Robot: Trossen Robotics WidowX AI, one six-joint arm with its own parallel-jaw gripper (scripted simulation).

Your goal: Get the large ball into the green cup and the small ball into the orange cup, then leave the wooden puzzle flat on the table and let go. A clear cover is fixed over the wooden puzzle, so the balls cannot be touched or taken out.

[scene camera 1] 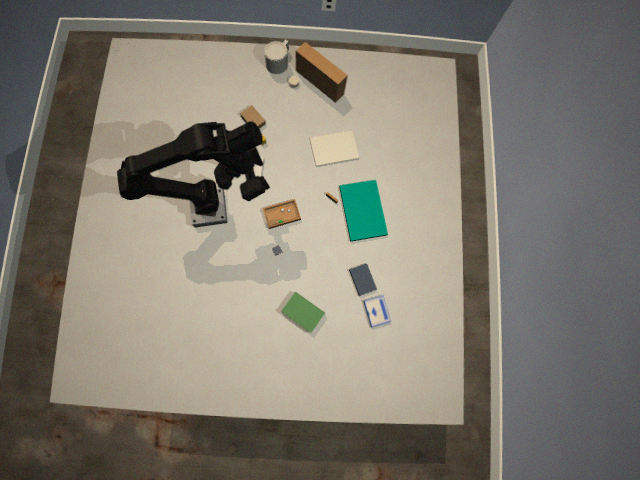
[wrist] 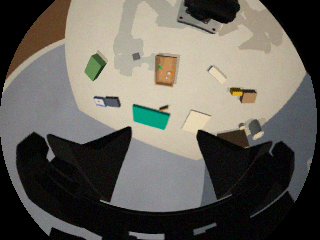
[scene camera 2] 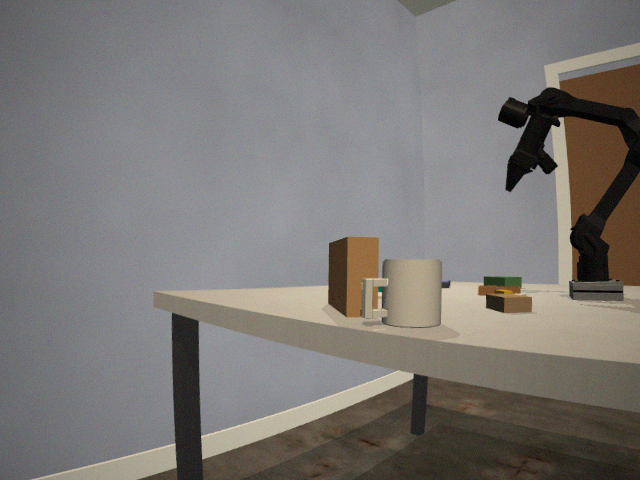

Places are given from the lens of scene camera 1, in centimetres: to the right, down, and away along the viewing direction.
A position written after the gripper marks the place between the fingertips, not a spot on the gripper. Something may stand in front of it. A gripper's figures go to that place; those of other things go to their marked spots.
gripper point(scene camera 1: 265, 176): -15, -17, 118
green block point(scene camera 1: 299, 309): -6, 21, 134
brown box point(scene camera 1: 319, 71): 0, -57, 143
wooden puzzle point(scene camera 1: 287, 212): -11, -9, 142
cream board point(scene camera 1: 327, 149): 3, -31, 148
The marked spots on the green block and the cream board are 55 cm apart.
